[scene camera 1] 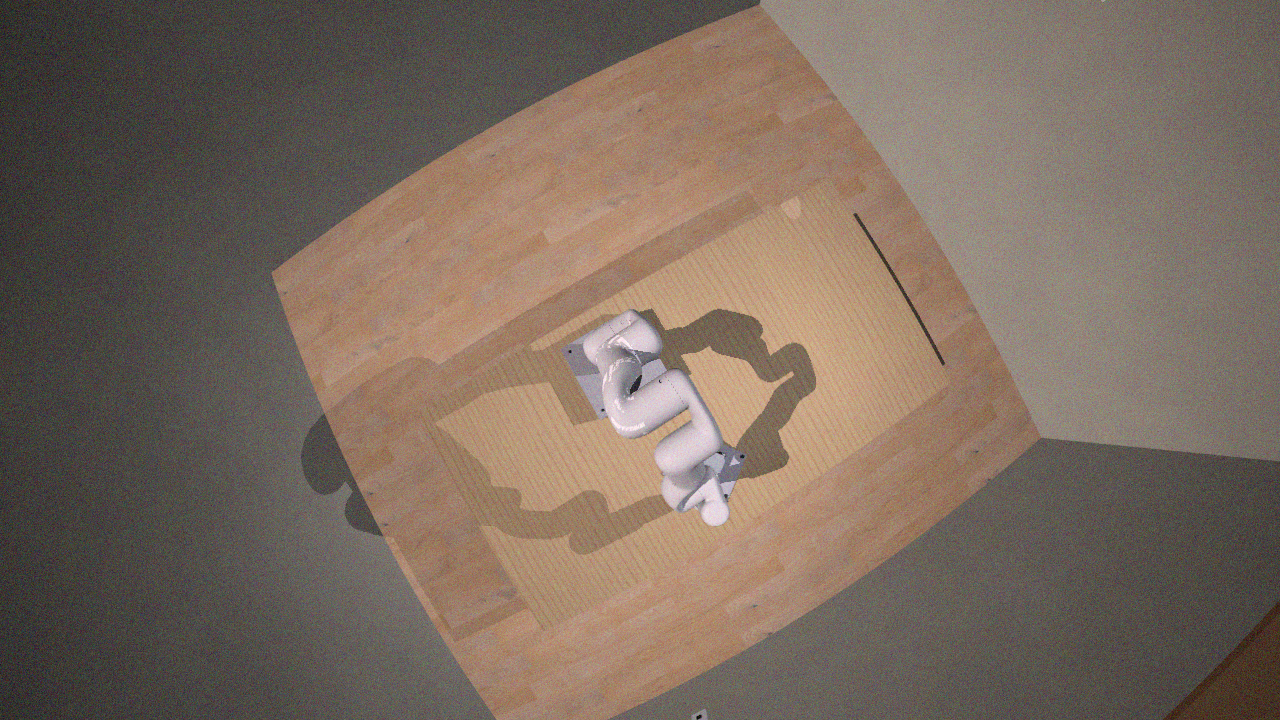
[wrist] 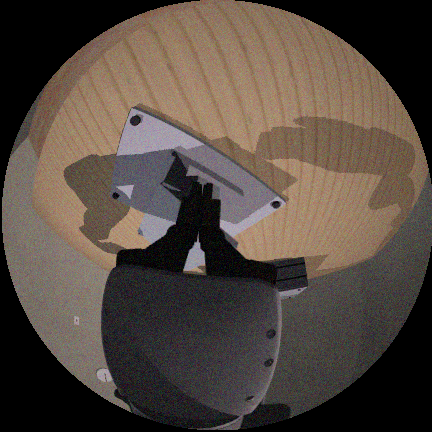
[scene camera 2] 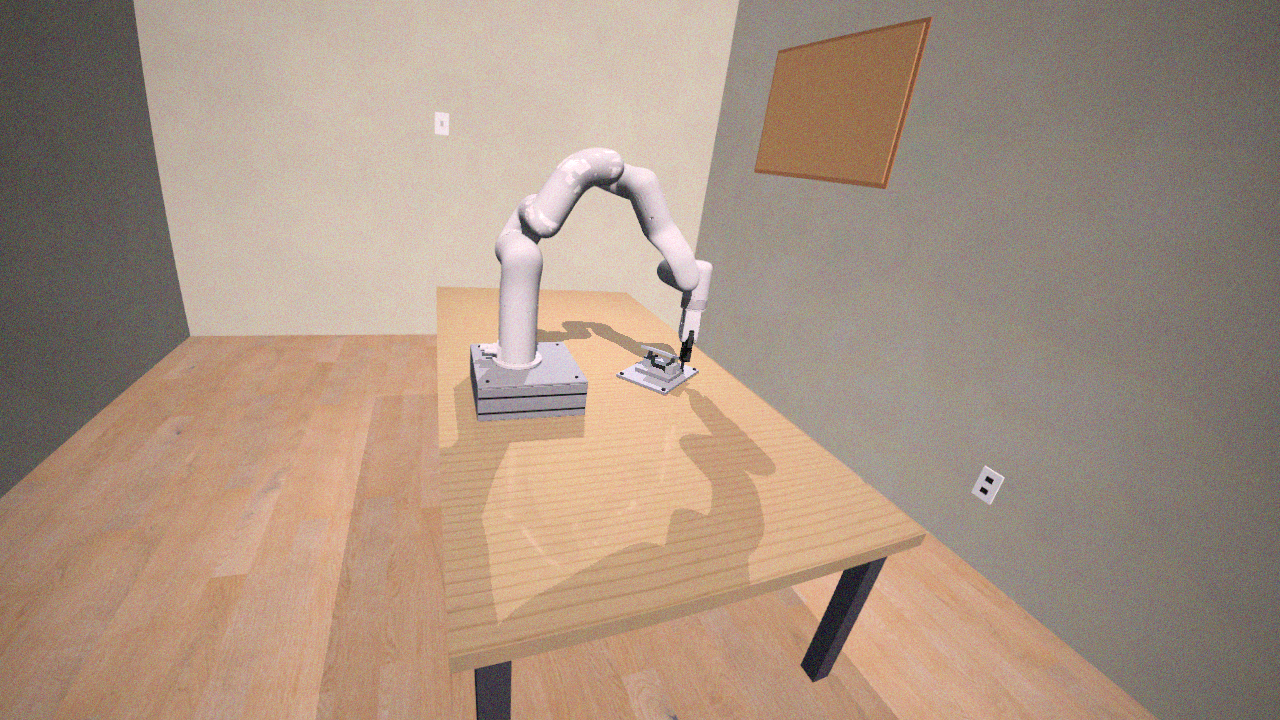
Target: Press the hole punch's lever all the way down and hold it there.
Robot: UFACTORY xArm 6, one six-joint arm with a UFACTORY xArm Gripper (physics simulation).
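Frame: origin at the arm's base, x ahead, y left, z up, level; metres.
Seen in the pictures: gripper, fingertip midpoint: [wrist: 202, 194] [scene camera 2: 684, 360]; arm's base, link origin: [scene camera 2: 517, 359].
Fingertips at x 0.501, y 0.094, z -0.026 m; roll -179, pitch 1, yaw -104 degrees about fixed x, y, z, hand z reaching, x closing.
Offsets run from my fingertips to a thing's middle. Level surfaces: height alone.
The grey hole punch [scene camera 2: 660, 365] [wrist: 232, 209] sits on a pale square base plate @(0.058 m back, 0.045 m left, 0.061 m down) [scene camera 2: 633, 375] [wrist: 150, 131] [scene camera 1: 732, 483] with dark corner screws. Its lever @(0.058 m back, 0.045 m left, 0.006 m up) [scene camera 2: 657, 351] [wrist: 154, 228] is tilted, with the end toward the robot's base standing up in the second scene view. In the wrist view, the black fingers hide part of the lever and body. My gripper [scene camera 2: 685, 365] [wrist: 202, 194] is shut and empty. Its fingertips are low, at the wall side of the punch in the second scene view. Whether they touch the punch cannot be told. In the first scene view, the arm hides the gripper and most of the punch.
The arm stands on a grey box-like base [scene camera 2: 531, 400] [scene camera 1: 586, 383], left of the punch in the second scene view. The wooden table @(0.067 m down) [scene camera 2: 572, 519] [scene camera 1: 805, 286] has a long edge near the punch, facing the grey wall [scene camera 2: 1056, 295]. Arm shadows cross the table.
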